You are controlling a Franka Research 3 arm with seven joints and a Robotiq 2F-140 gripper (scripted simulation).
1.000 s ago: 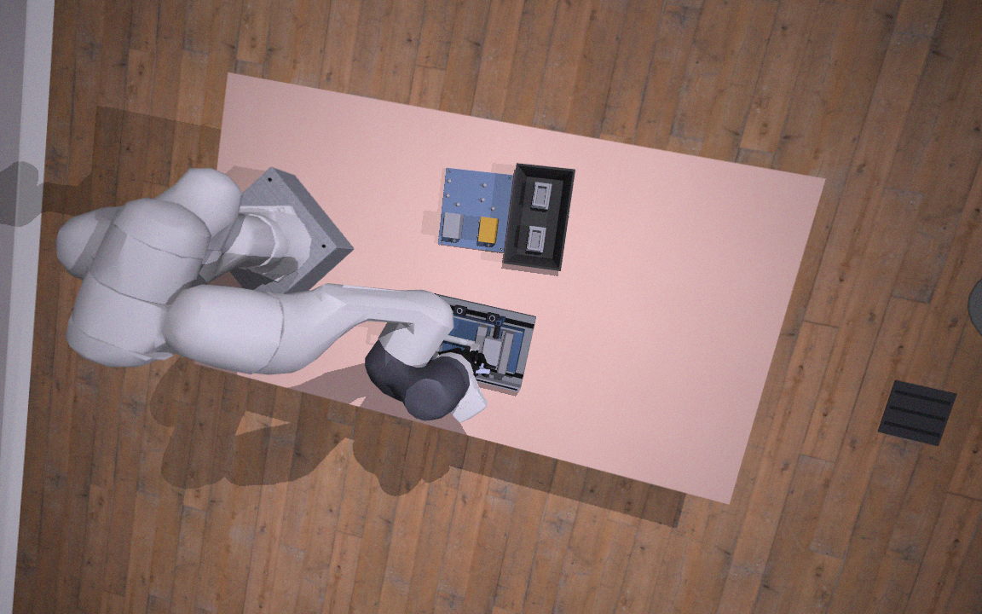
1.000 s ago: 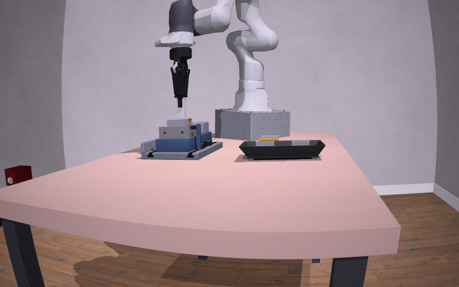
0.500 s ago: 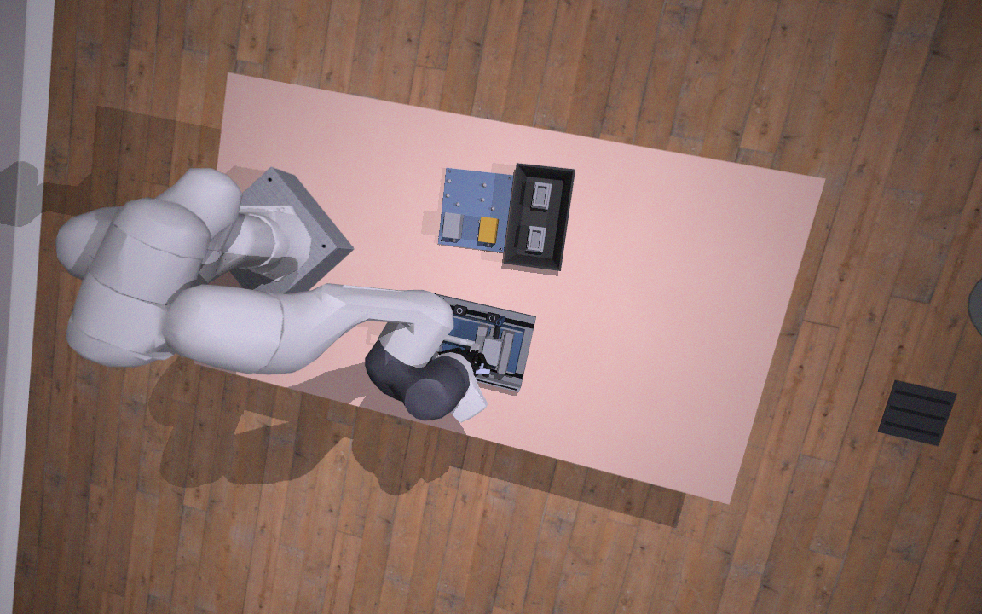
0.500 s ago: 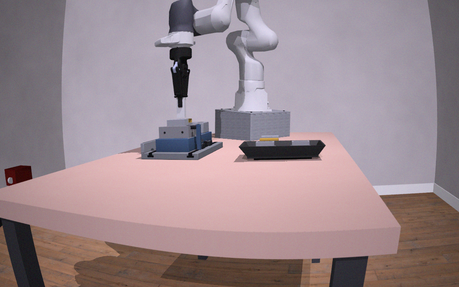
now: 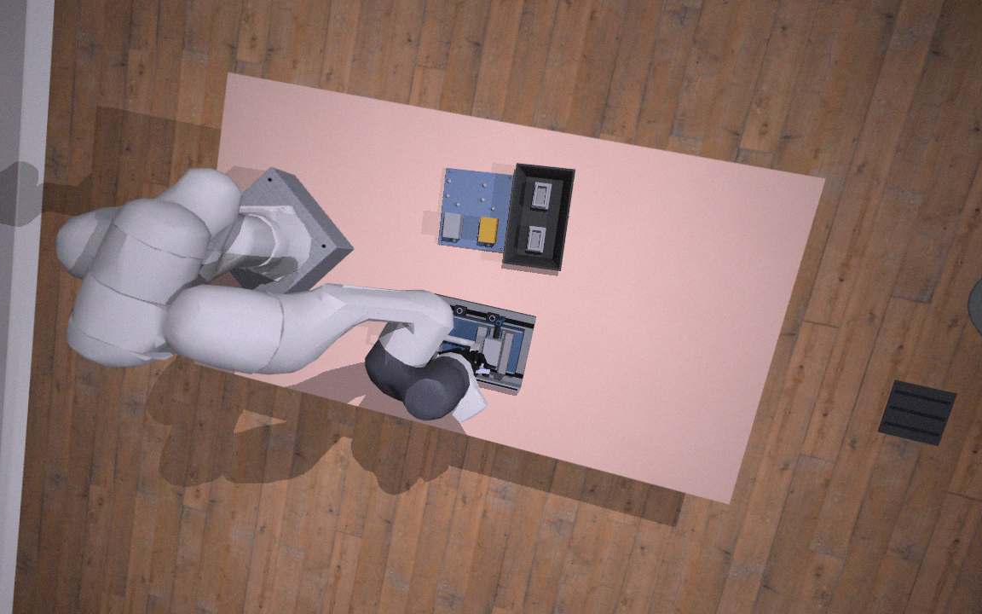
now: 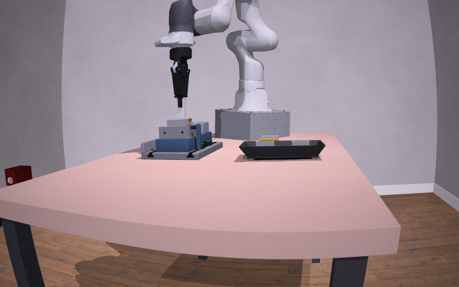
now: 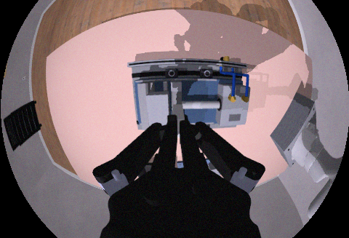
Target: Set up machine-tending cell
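The aluminium blank is 4 cm ahead of my hand and 5 cm below it. Also, from my hand: cylinder (13 cm behind, 7 cm below); brass blank (4 cm behind, 28 cm to the left, 13 cm below); vise (3 cm behind, 11 cm below).
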